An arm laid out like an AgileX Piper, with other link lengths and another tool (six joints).
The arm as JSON. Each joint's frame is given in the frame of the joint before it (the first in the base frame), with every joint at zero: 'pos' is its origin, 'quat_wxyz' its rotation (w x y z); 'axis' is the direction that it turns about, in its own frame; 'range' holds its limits. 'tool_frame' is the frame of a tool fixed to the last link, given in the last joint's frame.
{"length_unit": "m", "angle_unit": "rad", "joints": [
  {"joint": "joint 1", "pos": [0.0, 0.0, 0.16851], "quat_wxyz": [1.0, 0.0, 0.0, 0.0], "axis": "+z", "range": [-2.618, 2.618]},
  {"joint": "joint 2", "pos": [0.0, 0.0, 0.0], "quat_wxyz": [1.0, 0.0, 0.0, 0.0], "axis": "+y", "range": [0.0, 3.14]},
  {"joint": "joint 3", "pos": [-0.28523, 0.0, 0.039], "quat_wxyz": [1.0, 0.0, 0.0, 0.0], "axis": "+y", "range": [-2.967, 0.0]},
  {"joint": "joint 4", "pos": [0.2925, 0.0, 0.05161], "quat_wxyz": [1.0, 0.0, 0.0, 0.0], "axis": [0.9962, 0.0, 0.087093], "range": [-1.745, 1.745]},
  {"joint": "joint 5", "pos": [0.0, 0.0, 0.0], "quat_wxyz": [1.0, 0.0, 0.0, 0.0], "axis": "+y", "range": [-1.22, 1.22]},
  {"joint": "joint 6", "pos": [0.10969, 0.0, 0.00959], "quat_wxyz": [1.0, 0.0, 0.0, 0.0], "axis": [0.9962, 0.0, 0.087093], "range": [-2.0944, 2.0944]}
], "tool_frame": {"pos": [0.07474, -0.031, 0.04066], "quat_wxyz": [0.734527, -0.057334, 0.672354, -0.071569]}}
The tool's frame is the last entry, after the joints.
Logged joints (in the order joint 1, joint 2, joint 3, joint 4, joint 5, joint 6), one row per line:
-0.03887, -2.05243, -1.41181, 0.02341, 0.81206, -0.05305
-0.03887, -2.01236, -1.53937, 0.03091, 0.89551, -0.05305
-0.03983, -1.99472, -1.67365, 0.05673, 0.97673, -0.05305
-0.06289, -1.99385, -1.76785, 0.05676, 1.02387, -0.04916
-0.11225, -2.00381, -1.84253, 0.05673, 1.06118, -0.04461
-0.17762, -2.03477, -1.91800, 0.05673, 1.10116, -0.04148
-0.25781, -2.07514, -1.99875, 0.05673, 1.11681, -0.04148
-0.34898, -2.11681, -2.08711, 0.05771, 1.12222, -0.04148
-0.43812, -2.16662, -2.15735, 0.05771, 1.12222, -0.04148
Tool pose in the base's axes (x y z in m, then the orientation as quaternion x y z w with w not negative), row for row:
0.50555, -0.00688, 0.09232, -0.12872, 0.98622, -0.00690, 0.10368
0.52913, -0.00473, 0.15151, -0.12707, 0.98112, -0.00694, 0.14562
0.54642, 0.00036, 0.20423, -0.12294, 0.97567, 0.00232, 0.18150
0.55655, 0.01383, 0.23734, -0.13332, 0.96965, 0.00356, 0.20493
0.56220, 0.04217, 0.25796, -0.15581, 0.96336, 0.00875, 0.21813
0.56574, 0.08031, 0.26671, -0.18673, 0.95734, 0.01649, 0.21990
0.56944, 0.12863, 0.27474, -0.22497, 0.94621, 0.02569, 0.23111
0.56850, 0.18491, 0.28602, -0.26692, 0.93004, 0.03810, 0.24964
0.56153, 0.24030, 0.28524, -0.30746, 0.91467, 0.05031, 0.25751
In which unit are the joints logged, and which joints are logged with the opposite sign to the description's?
The joints are logged in radians. Opposite sign: joint 1, joint 2.
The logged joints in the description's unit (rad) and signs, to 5 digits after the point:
0.03887, 2.05243, -1.41181, 0.02341, 0.81206, -0.05305
0.03887, 2.01236, -1.53937, 0.03091, 0.89551, -0.05305
0.03983, 1.99472, -1.67365, 0.05673, 0.97673, -0.05305
0.06289, 1.99385, -1.76785, 0.05676, 1.02387, -0.04916
0.11225, 2.00381, -1.84253, 0.05673, 1.06118, -0.04461
0.17762, 2.03477, -1.91800, 0.05673, 1.10116, -0.04148
0.25781, 2.07514, -1.99875, 0.05673, 1.11681, -0.04148
0.34898, 2.11681, -2.08711, 0.05771, 1.12222, -0.04148
0.43812, 2.16662, -2.15735, 0.05771, 1.12222, -0.04148

